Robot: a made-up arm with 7 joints.
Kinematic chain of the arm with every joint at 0, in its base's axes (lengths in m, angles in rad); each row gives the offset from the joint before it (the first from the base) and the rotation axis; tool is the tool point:
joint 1: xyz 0 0 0.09 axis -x
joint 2: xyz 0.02 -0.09 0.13 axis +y
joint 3: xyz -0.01 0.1 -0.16 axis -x
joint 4: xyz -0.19 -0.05 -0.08 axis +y
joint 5: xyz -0.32 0 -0.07 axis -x
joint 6: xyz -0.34 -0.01 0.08 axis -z
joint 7: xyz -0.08 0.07 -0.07 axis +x
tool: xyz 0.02 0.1 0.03
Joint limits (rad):
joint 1: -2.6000..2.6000
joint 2: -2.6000..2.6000
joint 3: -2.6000..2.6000
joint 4: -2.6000..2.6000
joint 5: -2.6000..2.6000
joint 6: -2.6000..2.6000
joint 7: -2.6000..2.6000
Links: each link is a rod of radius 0.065 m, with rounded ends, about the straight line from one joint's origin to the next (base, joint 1, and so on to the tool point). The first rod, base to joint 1, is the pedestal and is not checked.
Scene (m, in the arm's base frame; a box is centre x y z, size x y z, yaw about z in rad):
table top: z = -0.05
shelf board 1: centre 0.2 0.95 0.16 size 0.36 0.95 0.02 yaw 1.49
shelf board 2: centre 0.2 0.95 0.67 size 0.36 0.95 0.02 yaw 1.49
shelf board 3: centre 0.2 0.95 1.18 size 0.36 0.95 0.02 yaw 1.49
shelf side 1: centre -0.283 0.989 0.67 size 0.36 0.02 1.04 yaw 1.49
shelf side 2: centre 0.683 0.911 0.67 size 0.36 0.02 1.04 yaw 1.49
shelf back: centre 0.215 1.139 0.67 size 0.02 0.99 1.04 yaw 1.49
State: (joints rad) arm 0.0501 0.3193 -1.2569 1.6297 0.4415 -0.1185 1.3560
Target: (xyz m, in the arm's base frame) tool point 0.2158 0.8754 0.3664
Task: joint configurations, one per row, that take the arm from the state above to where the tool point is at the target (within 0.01 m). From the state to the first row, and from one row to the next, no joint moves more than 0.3 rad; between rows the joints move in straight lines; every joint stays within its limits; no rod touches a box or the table.
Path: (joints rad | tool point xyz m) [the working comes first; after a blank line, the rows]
Joints at the target: 1.4062 1.5455 -0.5423 0.7310 0.7008 -0.2584 1.0043
Straight joint move there: touches shelf board 2.

1: 0.3063 0.4288 -1.1532 1.6079 0.4497 -0.0634 1.3040 | -0.0685 -0.4332 0.5726
2: 0.5624 0.5382 -1.0494 1.5861 0.4579 -0.0083 1.2521 | -0.0313 -0.2227 0.7066
3: 0.8186 0.6477 -0.9457 1.5643 0.4661 0.0468 1.2001 | 0.0165 0.0194 0.7493
4: 1.0747 0.7571 -0.8420 1.5425 0.4743 0.1018 1.1482 | 0.0719 0.2550 0.6968
5: 1.3309 0.8666 -0.7383 1.5206 0.4825 0.1569 1.0962 | 0.1313 0.4483 0.5611
6: 1.5870 0.9760 -0.6345 1.4988 0.4907 0.2120 1.0443 | 0.1912 0.5722 0.3664
7: 1.5267 1.1658 -0.6038 1.2429 0.5607 0.0552 1.0310 | 0.1846 0.6804 0.3753
8: 1.4664 1.3557 -0.5731 0.9869 0.6308 -0.1016 1.0176 | 0.1941 0.7829 0.3740
9: 1.4062 1.5455 -0.5423 0.7310 0.7008 -0.2584 1.0043 | 0.2158 0.8754 0.3663

